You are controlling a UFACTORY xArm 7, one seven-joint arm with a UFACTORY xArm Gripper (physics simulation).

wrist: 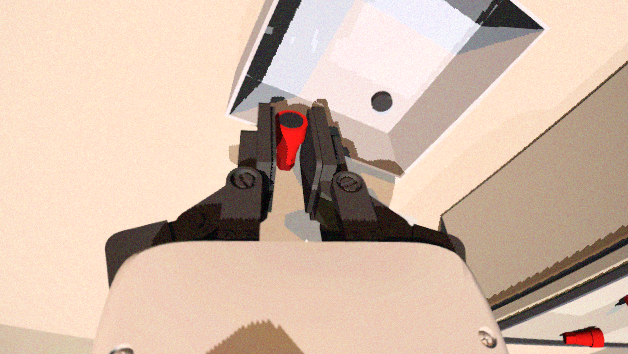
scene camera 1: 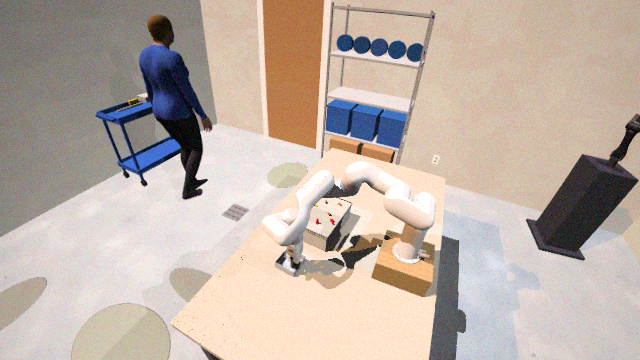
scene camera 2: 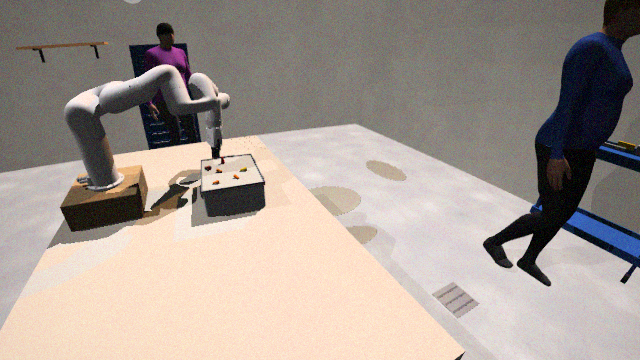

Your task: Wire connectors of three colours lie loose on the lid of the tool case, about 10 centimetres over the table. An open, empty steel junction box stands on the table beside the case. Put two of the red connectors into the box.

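Seen in the pictures: gripper, fingertip midpoint: (wrist: 287, 130) (scene camera 1: 296, 266); arm's base at its link origin: (scene camera 1: 406, 253) (scene camera 2: 106, 182).
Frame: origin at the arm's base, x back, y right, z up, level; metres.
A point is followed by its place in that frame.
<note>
My gripper (scene camera 1: 294, 262) @(x -0.450, y -0.196, z -0.065 m) (scene camera 2: 216, 151) @(x -0.450, y -0.196, z -0.065 m) (wrist: 287, 130) @(x -0.450, y -0.196, z -0.065 m) points down and is shut on a red connector (wrist: 290, 142) @(x -0.455, y -0.196, z -0.052 m), whose wide dark end is near the fingertips. The fingertips overlap the near wall of the open steel junction box (scene camera 1: 286, 271) @(x -0.486, y -0.219, z -0.091 m) (wrist: 435, 105) @(x -0.471, y -0.121, z -0.087 m) in the wrist view; their exact height over it is unclear. No connector shows in the visible part of the box. Two red connectors lie on the tool case (scene camera 1: 316, 239) @(x -0.415, y -0.029, z -0.046 m) (scene camera 2: 235, 199) @(x -0.417, y 0.267, z -0.052 m) (wrist: 540, 200) @(x -0.442, y -0.025, z -0.063 m): one red connector (scene camera 1: 317, 221) @(x -0.435, y 0.033, z 0.011 m), another red connector (scene camera 1: 332, 221) @(x -0.368, y 0.065, z 0.007 m). Orange connectors (scene camera 2: 236, 176) @(x -0.446, y 0.205, z 0.005 m) and a yellow connector (scene camera 2: 243, 170) @(x -0.487, y 0.159, z 0.002 m) also lie there.
The wooden base block (scene camera 1: 402, 272) @(x -0.009, y -0.112, z 0.004 m) (scene camera 2: 107, 207) @(x -0.003, y 0.124, z -0.041 m) carries the arm on the table (scene camera 1: 310, 320) @(x -0.310, y -0.381, z -0.105 m) (scene camera 2: 210, 290) @(x -0.250, y 0.582, z -0.106 m). The case stands close beside the box, higher than it. A person in blue (scene camera 1: 170, 85) (scene camera 2: 575, 95) is by a blue cart (scene camera 1: 120, 117), away from the table.
</note>
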